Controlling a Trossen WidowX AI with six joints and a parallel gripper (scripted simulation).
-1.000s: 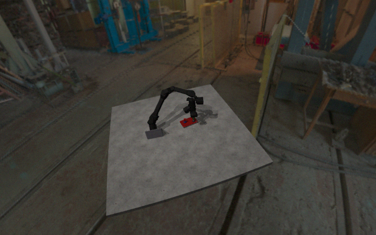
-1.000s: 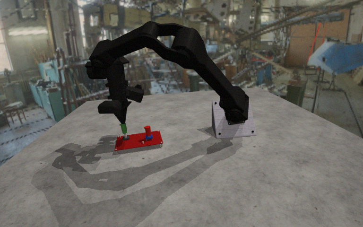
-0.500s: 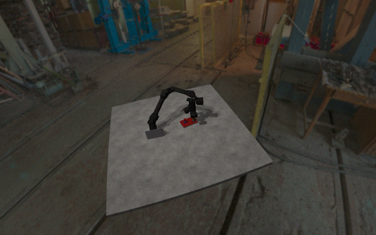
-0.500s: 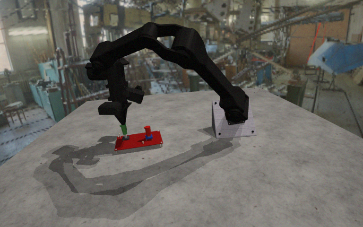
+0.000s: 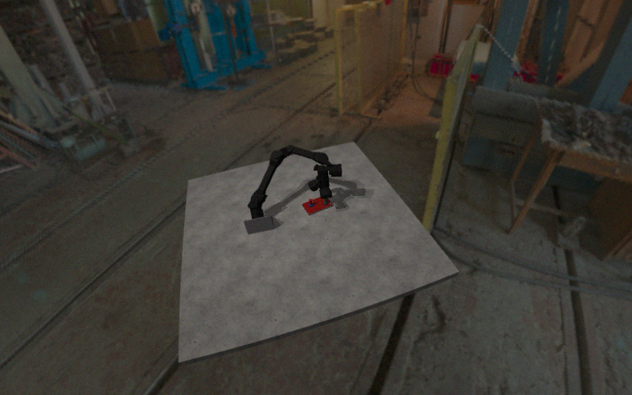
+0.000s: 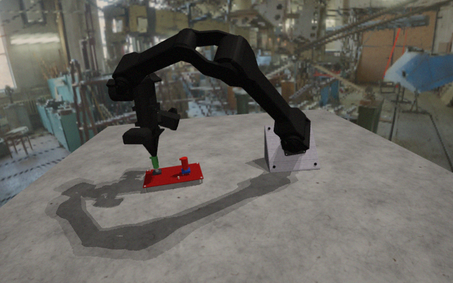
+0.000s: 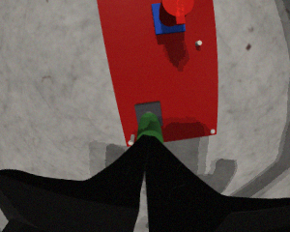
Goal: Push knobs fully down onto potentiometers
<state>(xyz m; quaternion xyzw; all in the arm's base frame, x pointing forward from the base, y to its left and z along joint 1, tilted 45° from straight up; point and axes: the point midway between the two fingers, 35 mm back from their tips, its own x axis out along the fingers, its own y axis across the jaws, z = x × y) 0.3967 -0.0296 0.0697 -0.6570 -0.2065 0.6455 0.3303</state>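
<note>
My gripper tip is now 30 mm above the potentiometer with green knob. From my gripper tip the other things lie so: potentiometer with red knob: 80 mm behind, 30 mm below, 10 mm to the left.
</note>
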